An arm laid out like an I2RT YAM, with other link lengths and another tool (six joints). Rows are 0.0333 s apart.
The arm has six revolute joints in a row. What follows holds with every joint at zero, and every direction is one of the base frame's.
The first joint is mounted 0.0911 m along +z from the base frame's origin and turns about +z.
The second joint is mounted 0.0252 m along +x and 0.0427 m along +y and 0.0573 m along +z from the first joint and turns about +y.
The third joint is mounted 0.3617 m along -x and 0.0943 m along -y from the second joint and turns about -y.
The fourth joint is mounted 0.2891 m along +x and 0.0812 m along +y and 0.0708 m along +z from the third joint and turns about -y.
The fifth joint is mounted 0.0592 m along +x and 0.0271 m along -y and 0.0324 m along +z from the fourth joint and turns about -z.
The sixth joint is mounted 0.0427 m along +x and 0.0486 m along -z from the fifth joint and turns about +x.
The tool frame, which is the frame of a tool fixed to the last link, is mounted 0.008 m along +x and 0.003 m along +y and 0.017 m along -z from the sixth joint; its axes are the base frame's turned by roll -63.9, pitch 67.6 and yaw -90 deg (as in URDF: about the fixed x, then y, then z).
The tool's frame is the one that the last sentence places.
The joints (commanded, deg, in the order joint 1, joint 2, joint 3, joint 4, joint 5, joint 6), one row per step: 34.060 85.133 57.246 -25.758 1.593 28.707; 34.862 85.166 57.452 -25.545 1.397 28.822; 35.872 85.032 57.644 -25.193 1.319 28.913; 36.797 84.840 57.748 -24.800 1.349 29.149; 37.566 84.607 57.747 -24.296 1.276 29.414; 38.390 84.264 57.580 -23.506 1.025 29.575; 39.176 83.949 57.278 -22.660 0.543 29.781; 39.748 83.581 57.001 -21.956 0.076 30.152; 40.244 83.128 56.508 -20.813 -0.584 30.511; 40.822 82.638 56.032 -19.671 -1.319 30.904; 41.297 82.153 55.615 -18.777 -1.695 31.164; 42.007 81.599 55.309 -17.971 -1.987 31.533; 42.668 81.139 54.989 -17.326 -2.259 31.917
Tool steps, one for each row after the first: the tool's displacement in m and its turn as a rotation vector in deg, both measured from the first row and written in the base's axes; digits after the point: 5 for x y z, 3 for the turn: -0.00189 0.00447 0.00121 0.406 -0.193 0.826; -0.00478 0.00958 0.00331 0.894 -0.680 1.812; -0.00771 0.01401 0.00525 1.399 -1.170 2.533; -0.01042 0.01762 0.00691 2.020 -1.634 3.139; -0.01378 0.02130 0.00843 2.847 -2.223 3.996; -0.01736 0.02477 0.00912 3.783 -2.590 4.927; -0.02046 0.02709 0.01013 4.752 -2.849 5.512; -0.02354 0.02905 0.01074 6.018 -3.256 6.167; -0.02708 0.03130 0.01168 7.380 -3.638 6.941; -0.03018 0.03266 0.01264 8.338 -4.086 7.489; -0.03423 0.03485 0.01456 9.373 -4.574 8.144; -0.03810 0.03677 0.01574 10.241 -4.844 8.722
